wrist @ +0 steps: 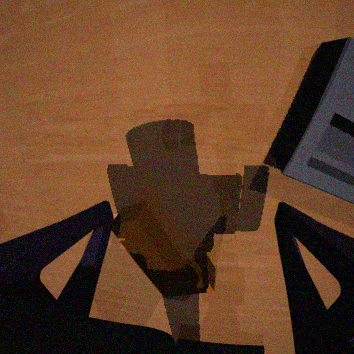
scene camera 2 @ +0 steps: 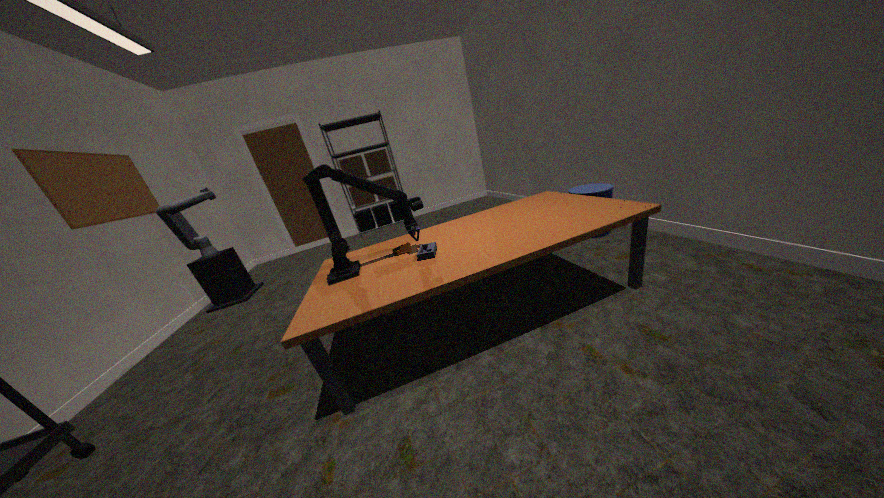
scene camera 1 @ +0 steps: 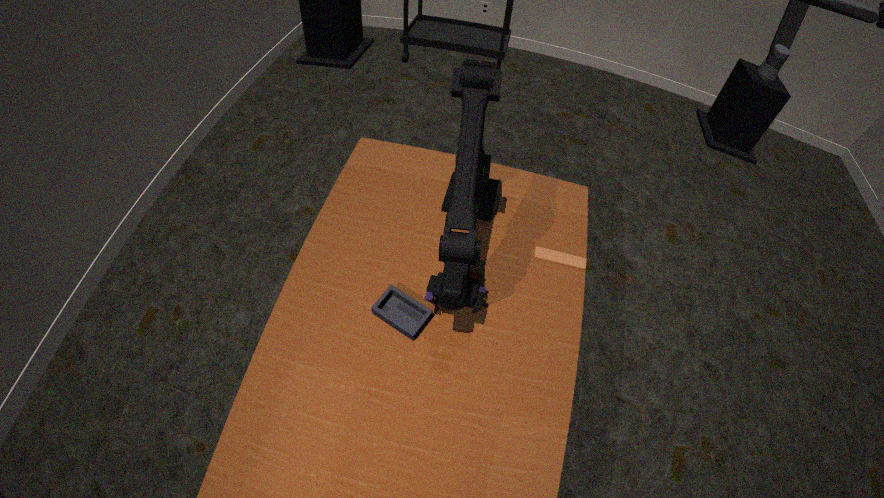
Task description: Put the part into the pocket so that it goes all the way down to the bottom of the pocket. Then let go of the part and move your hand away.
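Places are measured from the arm's base along level axes (x left, y back, z up), in centimetres.
Where they show: gripper, fingertip midpoint: (wrist: pixel 191 210) (scene camera 2: pixel 415 238); arm's base, link origin: (scene camera 2: pixel 344 269).
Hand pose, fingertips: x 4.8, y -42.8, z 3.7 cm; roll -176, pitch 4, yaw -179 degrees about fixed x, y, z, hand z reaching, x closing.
Each offset is from my fingertips to the centre of the thing. Level surfaces: height alone.
The orange part @[dx +3.0, dy +9.1, dz -5.0 cm] (wrist: pixel 150 240) lies on the table in the wrist view, largely in the arm's shadow, so its exact shape is hard to tell. In scene camera 1 it does not show clearly, with the arm above that spot. The grey block with the rectangular pocket @[dx -13.5, dy -3.0, dz -4.7 cm] (scene camera 1: pixel 395 322) (scene camera 2: pixel 426 254) (wrist: pixel 300 162) sits on the table, at the right edge of the wrist view and left of the gripper in scene camera 1. My gripper (scene camera 1: pixel 460 306) (scene camera 2: pixel 416 236) (wrist: pixel 191 210) is open and empty, pointing down above the table. In the wrist view the part shows between its fingers, nearer the left one.
The wooden table @[dz -6.5 cm] (scene camera 1: pixel 395 420) (scene camera 2: pixel 513 228) carries the arm's base at one end. A pale strip (scene camera 1: pixel 559 257) marks its surface near the right edge in scene camera 1. A second arm on a black pedestal (scene camera 1: pixel 747 108) (scene camera 2: pixel 222 276) stands on the floor, away from the table.
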